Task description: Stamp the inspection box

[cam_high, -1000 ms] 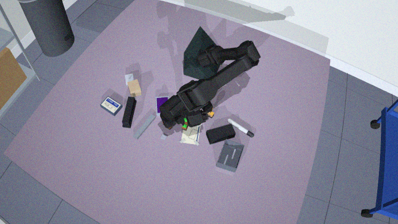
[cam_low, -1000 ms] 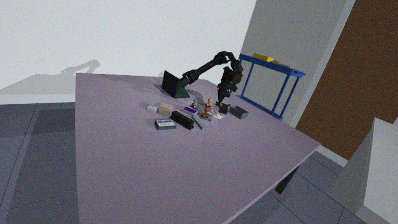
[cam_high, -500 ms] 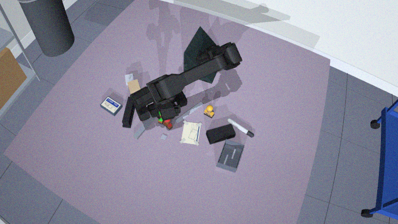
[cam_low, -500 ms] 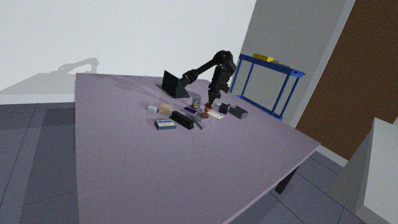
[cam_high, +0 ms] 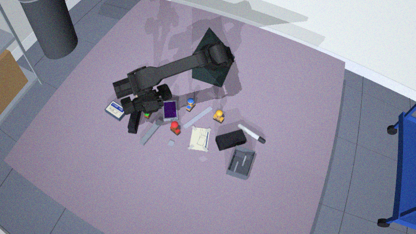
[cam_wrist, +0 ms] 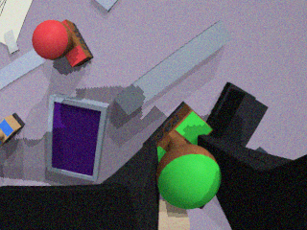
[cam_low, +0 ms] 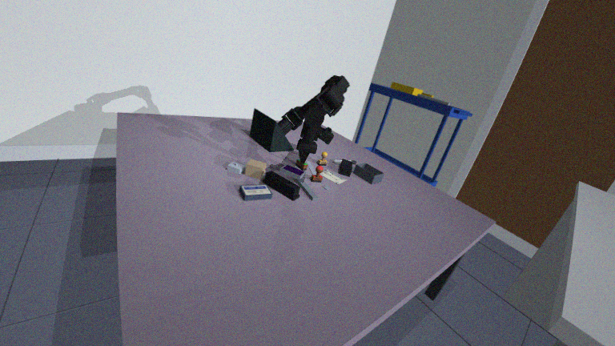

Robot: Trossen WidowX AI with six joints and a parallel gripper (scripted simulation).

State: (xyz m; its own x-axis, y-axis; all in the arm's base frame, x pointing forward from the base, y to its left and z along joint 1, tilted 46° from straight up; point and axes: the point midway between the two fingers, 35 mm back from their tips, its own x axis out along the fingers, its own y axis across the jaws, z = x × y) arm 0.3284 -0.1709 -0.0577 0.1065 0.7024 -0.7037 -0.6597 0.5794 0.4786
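My gripper tip is now 80 mm above the long black block and 70 mm to the left of it. Round my gripper tip: red stamp: 110 mm to the left, 80 mm below; green-knobbed stamp: right at my gripper tip; grey bar: 90 mm below, 40 mm ahead, 10 mm to the left.
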